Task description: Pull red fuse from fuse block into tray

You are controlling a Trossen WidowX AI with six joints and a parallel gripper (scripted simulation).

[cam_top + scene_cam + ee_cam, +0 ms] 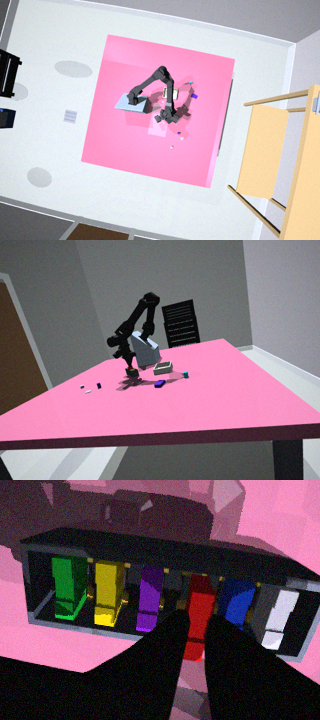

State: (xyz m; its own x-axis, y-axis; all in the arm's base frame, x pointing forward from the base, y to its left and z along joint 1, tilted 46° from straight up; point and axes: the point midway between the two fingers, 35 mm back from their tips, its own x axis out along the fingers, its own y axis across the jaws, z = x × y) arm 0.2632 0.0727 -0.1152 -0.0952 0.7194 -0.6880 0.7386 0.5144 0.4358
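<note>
My gripper tip is now 22 cm to the right of the white tray and 5 cm above it. From my gripper tip the other things lie so: red fuse (1 cm below); then purple block (25 cm to the left, 24 cm ahead, 4 cm below); then small dark blue piece (17 cm ahead, 14 cm to the right, 4 cm below).
</note>
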